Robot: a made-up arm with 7 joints.
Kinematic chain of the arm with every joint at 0, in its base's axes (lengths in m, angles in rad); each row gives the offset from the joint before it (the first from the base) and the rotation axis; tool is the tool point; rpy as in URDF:
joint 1: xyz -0.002 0.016 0.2 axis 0 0.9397 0.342
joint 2: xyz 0 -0.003 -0.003 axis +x
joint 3: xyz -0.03 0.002 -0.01 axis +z
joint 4: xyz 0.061 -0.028 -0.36 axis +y
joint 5: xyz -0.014 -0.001 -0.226 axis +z
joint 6: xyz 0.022 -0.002 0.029 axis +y
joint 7: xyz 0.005 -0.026 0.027 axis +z
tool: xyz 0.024 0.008 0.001 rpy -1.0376 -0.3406 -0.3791
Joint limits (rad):
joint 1: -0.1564..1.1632
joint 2: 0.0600..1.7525
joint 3: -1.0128..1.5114
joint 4: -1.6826..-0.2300
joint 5: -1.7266..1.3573
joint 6: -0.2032..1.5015
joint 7: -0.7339..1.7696
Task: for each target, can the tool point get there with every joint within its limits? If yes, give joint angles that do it. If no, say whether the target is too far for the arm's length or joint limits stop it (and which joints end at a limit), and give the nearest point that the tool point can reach.
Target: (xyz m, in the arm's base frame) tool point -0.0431 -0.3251 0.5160
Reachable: no: joint limits stop it (at a limit: joint 1, joint 2, joint 3, joint 4, joint 7) | nearest point -0.2031 -0.2458 -0.0239 | short by 0.569 m
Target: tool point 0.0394 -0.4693 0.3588
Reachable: no: joint limits stop it (at a limit: joint 1, joint 2, joint 3, joint 4, joint 7) | nearest point -0.1953 -0.2595 -0.0318 | short by 0.502 m
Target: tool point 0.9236 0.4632 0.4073
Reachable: no: too far | nearest point 0.2768 0.3999 0.2971 | short by 0.659 m
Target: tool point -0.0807 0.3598 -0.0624
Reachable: yes | joints 0.7457 0.6550 0.4799 -1.4140 0.9591 0.7777 0.6106
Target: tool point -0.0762 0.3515 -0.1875
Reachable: yes | joints 0.6442 0.6510 0.3274 -0.9384 0.1407 1.2980 0.2119
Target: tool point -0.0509 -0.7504 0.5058
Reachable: no: too far | nearest point -0.2138 -0.2754 -0.0345 | short by 0.738 m
